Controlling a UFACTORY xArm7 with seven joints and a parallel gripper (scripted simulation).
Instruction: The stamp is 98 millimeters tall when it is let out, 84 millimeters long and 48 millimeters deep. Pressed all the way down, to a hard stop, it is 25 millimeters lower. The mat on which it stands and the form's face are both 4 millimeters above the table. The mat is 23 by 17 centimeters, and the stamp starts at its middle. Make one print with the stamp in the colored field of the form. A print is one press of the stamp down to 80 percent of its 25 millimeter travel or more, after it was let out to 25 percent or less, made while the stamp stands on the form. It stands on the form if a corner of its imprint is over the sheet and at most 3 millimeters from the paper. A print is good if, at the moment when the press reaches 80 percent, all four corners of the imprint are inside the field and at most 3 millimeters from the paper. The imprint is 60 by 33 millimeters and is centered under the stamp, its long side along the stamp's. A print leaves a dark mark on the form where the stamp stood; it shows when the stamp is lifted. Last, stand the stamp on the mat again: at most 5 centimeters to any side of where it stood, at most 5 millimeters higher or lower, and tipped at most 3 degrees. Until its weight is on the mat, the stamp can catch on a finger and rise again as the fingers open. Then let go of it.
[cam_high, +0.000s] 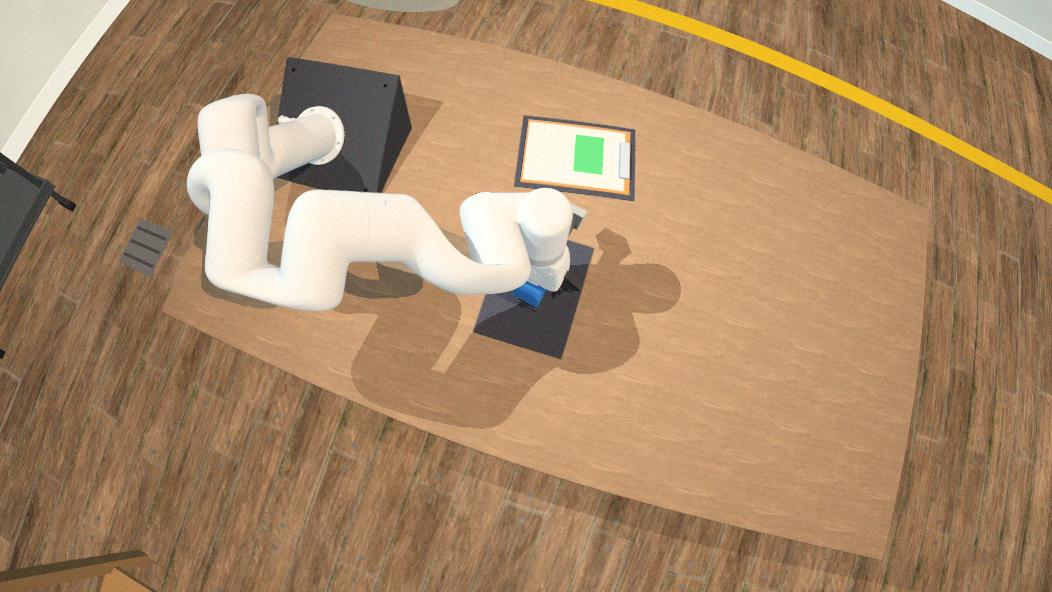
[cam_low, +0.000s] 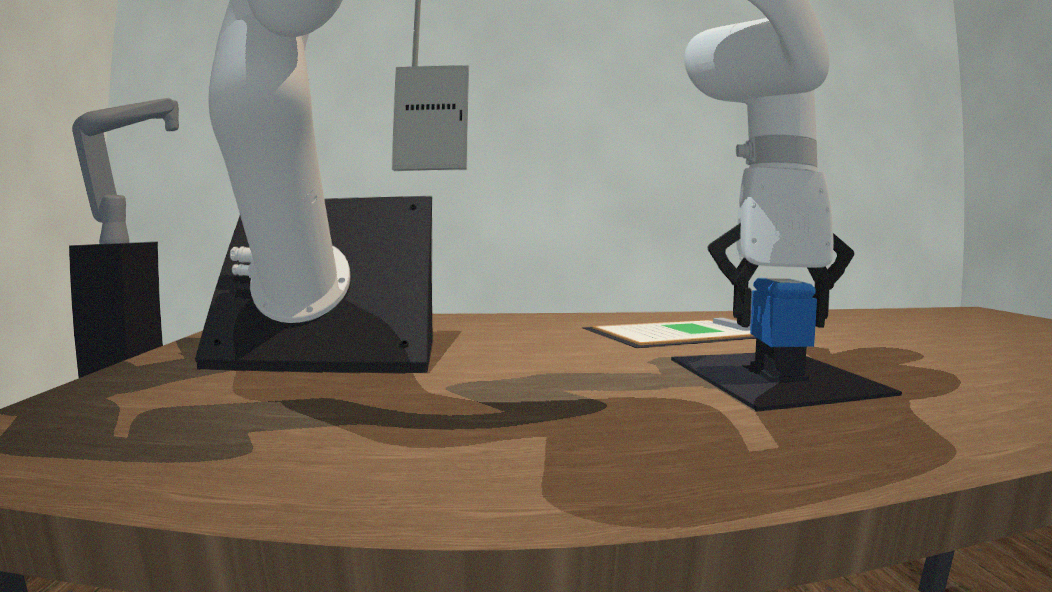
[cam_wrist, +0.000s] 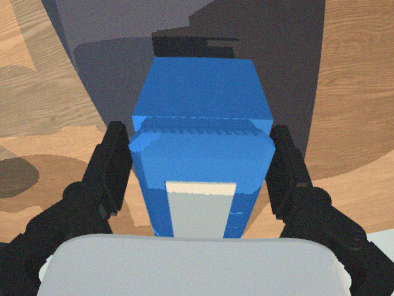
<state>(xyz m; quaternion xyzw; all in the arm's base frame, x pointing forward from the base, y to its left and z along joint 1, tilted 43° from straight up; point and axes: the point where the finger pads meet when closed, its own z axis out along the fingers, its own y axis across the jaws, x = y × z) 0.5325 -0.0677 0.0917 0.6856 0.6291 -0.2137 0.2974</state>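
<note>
Right now the blue stamp is 2 cm below my hand. Also, from my hand: form 1 cm behind, 31 cm to the left, 6 cm below; dark mat 6 cm below.
</note>
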